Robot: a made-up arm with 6 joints.
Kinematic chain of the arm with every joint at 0, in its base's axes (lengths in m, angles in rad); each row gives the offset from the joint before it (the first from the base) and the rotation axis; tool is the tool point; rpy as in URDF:
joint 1: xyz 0 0.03 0.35 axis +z
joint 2: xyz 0 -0.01 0.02 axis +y
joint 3: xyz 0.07 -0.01 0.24 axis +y
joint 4: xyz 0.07 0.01 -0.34 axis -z
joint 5: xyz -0.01 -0.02 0 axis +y
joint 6: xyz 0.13 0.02 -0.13 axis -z
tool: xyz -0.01 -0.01 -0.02 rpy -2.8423 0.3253 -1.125
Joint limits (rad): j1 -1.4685..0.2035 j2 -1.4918..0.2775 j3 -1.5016..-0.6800 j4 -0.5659..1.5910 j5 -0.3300..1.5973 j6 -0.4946..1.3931
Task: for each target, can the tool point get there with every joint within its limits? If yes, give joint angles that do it. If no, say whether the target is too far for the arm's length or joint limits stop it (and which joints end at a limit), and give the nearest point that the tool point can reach.
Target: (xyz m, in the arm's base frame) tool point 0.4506 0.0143 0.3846
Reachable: yes | joints -0.3305 -0.2205 -0.7464 1.4220 1.4436 0.3332
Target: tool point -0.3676 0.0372 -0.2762
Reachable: no: joint limits stop it (at a limit: joint 1, joint 2, joint 3, joint 5, joint 6) | nearest point -0.0706 -0.2290 0.1296 | short by 0.569 m
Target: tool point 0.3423 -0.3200 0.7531
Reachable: yes | joints -0.7427 -0.3815 -1.1865 0.2565 0.2350 0.8438
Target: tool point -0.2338 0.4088 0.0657
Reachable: no: joint limits stop it (at a limit: joint 1, joint 2, joint 3, joint 5) | nearest point 0.2335 0.1720 0.1435 | short by 0.530 m
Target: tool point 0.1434 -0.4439 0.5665
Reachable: yes | joints -1.2436 -0.4432 -0.8850 -0.3347 0.5838 0.0684
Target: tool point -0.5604 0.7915 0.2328
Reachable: no: too far | nearest point -0.2339 0.3478 0.9286 | short by 0.887 m
